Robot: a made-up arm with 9 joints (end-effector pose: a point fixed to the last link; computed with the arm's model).
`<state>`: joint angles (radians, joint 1 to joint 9).
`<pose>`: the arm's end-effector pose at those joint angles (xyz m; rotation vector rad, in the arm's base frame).
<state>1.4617 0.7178 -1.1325 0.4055 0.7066 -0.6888 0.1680 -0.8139 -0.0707</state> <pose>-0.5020 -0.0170 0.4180 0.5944 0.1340 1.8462</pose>
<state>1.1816 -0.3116 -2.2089 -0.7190 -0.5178 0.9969 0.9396 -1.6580 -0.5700</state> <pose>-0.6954 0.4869 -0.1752 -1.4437 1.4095 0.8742</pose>
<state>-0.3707 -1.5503 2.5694 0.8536 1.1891 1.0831 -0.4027 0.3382 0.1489</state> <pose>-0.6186 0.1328 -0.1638 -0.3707 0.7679 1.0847</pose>
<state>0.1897 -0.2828 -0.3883 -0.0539 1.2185 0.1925 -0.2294 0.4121 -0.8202</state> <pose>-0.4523 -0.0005 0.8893 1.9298 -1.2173 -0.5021</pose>
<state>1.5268 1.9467 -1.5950 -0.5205 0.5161 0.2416 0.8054 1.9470 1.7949</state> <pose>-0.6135 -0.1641 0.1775 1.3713 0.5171 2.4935</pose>
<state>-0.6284 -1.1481 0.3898 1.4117 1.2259 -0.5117 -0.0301 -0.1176 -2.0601</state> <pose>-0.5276 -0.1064 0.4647 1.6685 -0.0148 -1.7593</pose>
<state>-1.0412 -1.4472 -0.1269 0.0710 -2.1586 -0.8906 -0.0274 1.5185 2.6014</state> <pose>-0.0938 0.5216 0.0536 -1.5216 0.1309 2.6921</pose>
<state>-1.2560 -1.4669 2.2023 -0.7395 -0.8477 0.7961 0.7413 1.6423 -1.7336</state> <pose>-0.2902 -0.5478 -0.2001 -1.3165 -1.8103 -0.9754</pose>
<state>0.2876 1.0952 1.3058 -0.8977 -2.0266 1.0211 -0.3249 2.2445 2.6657</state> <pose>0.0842 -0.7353 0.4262 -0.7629 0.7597 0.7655</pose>
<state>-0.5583 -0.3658 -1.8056 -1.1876 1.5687 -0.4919 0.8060 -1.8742 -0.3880</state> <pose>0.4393 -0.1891 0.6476 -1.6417 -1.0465 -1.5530</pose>
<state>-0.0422 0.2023 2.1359 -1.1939 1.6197 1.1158 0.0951 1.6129 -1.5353</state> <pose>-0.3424 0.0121 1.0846 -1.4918 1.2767 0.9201</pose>
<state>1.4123 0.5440 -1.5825 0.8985 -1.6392 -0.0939 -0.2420 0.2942 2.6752</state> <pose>-0.2641 0.5984 -0.2362 2.2434 0.2545 -1.7211</pose>
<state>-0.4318 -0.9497 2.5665 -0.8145 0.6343 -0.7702 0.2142 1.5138 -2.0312</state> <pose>0.3005 -0.1408 0.3879 -0.7196 2.5154 0.1963</pose>
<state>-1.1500 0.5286 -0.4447 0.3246 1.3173 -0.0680 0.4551 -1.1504 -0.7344</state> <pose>-0.4946 -0.3573 0.2791 1.7895 -1.5687 0.9978</pose>
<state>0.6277 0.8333 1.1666 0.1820 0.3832 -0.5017 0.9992 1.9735 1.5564</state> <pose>0.1099 0.2019 0.1149 0.1111 0.3795 -0.4039</pose>
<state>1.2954 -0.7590 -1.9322 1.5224 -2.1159 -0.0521 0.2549 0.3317 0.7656</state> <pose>-0.0344 0.4119 0.9087 -0.8489 -2.6168 -0.4094</pose>
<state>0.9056 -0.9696 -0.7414 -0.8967 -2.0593 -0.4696 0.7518 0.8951 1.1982</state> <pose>0.2758 0.2913 -0.1797 -0.7865 -0.7588 1.7875</pose>
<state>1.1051 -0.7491 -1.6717 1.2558 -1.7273 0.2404 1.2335 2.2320 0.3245</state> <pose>-0.0776 0.4940 0.5621 -0.0724 1.3636 0.3517</pose>
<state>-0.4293 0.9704 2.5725 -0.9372 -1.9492 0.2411 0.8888 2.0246 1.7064</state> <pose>-0.2401 -0.5150 -0.1292 -1.0037 0.4745 -0.4193</pose>
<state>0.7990 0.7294 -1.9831 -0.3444 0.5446 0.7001 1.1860 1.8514 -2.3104</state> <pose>-0.6597 0.1596 0.4072 -0.5195 0.5264 -1.5301</pose>
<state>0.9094 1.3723 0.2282 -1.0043 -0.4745 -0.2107 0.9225 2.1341 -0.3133</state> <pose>-0.1122 0.4585 0.0839 -1.6738 0.8739 -0.9429</pose>
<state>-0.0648 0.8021 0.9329 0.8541 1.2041 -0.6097 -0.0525 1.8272 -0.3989</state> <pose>-0.0293 -0.1046 -0.0107 -1.2718 0.3668 -1.0728</pose>
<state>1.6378 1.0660 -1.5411 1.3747 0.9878 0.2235 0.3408 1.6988 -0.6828</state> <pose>0.0382 -0.1388 0.6433 1.3372 1.3745 -0.1578</pose>
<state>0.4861 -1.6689 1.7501 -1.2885 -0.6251 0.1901 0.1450 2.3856 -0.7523</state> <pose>-0.3364 -0.4994 0.0963 -1.8010 -1.3908 0.4010</pose>
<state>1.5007 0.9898 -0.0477 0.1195 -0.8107 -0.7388 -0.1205 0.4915 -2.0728</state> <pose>0.2266 0.1777 -0.1707 2.5391 -0.8210 1.2535</pose>
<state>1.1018 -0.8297 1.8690 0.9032 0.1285 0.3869 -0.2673 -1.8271 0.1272</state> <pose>0.0963 -0.5114 0.6446 2.0988 0.4561 2.1187</pose>
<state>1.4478 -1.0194 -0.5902 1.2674 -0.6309 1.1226 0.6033 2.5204 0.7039</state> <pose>0.4365 0.5373 0.1808 0.4607 1.3200 -1.1805</pose>
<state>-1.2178 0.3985 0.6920 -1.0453 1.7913 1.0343 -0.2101 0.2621 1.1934</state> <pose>-0.2852 -0.8813 0.8019 -1.4730 2.5715 -0.5124</pose>
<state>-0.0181 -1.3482 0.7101 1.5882 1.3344 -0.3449 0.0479 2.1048 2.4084</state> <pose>-0.6644 0.1120 0.3255 1.1697 2.0989 -0.6750</pose>
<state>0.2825 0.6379 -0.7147 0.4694 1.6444 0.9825 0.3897 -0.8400 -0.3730</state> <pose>-0.5457 -0.3371 0.0254 -0.6451 -0.6396 2.4421</pose>
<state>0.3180 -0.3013 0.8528 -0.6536 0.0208 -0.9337 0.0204 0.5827 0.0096</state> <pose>0.1248 0.4060 0.6951 0.9564 2.7187 0.2987</pose>
